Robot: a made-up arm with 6 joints. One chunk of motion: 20 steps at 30 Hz.
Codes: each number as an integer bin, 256 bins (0 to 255) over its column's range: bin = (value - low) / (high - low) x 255, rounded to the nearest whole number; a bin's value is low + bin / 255 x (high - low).
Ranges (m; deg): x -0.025..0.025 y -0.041..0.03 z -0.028..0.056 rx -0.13..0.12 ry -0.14..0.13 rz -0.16..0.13
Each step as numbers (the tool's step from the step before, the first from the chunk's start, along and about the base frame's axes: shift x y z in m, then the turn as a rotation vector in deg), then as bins.
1 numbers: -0.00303 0.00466 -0.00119 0.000 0.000 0.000
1 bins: 112 164 81 133 132 141
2 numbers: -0.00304 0.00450 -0.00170 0.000 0.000 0.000
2 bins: 112 163 80 133 132 141
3 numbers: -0.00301 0.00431 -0.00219 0.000 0.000 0.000
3 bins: 112 163 78 133 132 141
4 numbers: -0.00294 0.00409 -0.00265 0.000 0.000 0.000
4 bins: 113 162 77 133 132 141
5 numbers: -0.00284 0.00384 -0.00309 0.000 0.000 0.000
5 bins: 113 161 76 133 132 141
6 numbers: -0.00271 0.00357 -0.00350 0.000 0.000 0.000
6 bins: 114 160 74 133 132 141
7 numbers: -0.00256 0.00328 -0.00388 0.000 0.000 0.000
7 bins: 114 159 73 133 132 141
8 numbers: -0.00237 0.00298 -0.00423 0.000 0.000 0.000
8 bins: 115 158 72 133 132 141
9 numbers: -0.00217 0.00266 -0.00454 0.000 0.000 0.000
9 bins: 116 157 71 133 132 141
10 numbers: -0.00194 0.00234 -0.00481 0.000 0.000 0.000
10 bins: 118 156 70 133 132 141
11 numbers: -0.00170 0.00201 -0.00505 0.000 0.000 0.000
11 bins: 119 154 70 133 132 141
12 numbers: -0.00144 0.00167 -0.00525 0.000 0.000 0.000
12 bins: 120 153 69 133 132 141
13 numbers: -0.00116 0.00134 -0.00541 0.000 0.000 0.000
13 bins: 122 152 69 133 132 141
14 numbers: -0.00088 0.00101 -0.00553 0.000 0.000 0.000
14 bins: 123 151 68 133 132 141
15 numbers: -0.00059 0.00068 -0.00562 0.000 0.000 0.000
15 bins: 124 150 68 133 132 141
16 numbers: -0.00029 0.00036 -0.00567 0.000 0.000 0.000
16 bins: 126 149 68 133 132 141
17 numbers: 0.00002 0.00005 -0.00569 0.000 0.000 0.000
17 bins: 128 147 68 133 132 141
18 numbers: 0.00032 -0.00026 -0.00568 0.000 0.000 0.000
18 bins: 129 146 68 133 132 141
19 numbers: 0.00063 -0.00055 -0.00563 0.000 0.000 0.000
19 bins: 131 145 68 133 132 141
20 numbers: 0.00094 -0.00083 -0.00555 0.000 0.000 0.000
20 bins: 132 144 68 133 132 141
